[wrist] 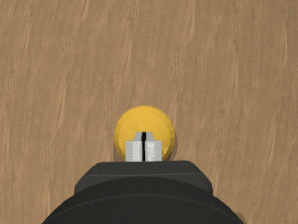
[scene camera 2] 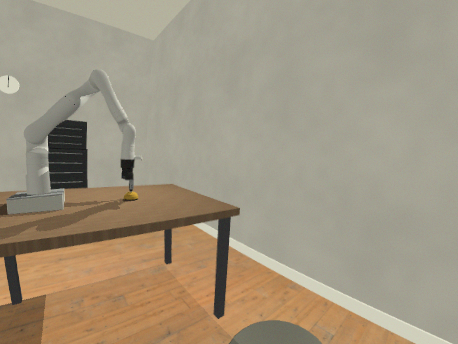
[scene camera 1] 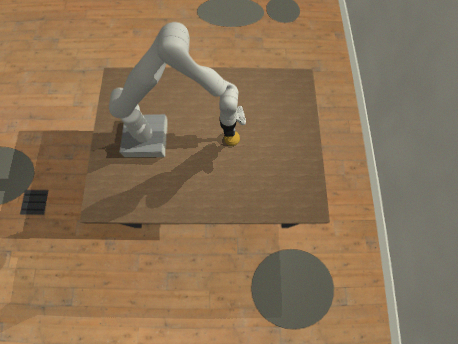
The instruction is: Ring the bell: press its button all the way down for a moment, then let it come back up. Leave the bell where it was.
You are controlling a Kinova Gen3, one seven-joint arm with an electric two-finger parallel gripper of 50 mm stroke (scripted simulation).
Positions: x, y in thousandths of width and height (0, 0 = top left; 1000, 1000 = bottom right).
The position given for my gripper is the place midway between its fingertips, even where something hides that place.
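Visible here: a yellow dome bell (wrist: 475, 529), together with my gripper (wrist: 485, 632).
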